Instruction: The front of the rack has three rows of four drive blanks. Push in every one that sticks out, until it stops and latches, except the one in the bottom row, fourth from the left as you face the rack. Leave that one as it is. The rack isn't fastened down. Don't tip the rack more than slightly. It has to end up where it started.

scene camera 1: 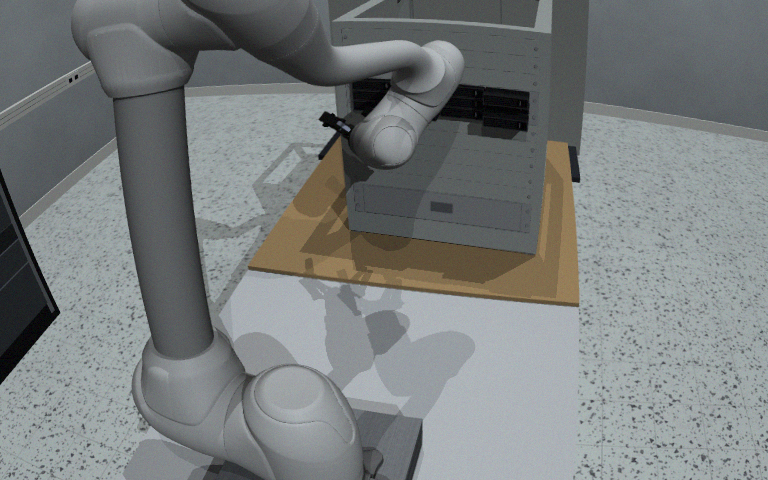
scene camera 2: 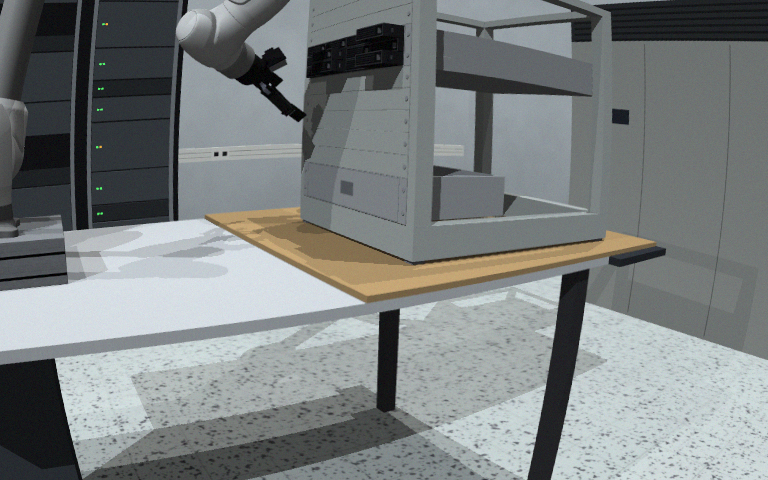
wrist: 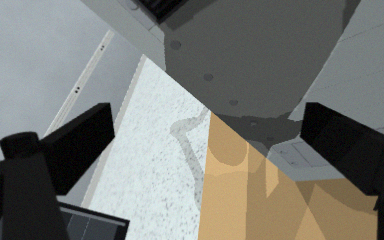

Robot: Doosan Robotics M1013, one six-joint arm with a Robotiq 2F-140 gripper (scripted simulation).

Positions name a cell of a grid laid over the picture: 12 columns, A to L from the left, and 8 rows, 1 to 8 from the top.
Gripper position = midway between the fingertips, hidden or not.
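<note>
On scene camera 1 there's a grey rack (scene camera 1: H4), a drive blank (scene camera 1: H2) and a tan board (scene camera 1: E4). Scene camera 2 gives me my gripper (scene camera 2: E2), a drive blank (scene camera 2: G1), and the tan board (scene camera 2: F5) is there too. And in the wrist view you'd get the rack (wrist: H3), my gripper (wrist: G5) and the board (wrist: H7).
</note>
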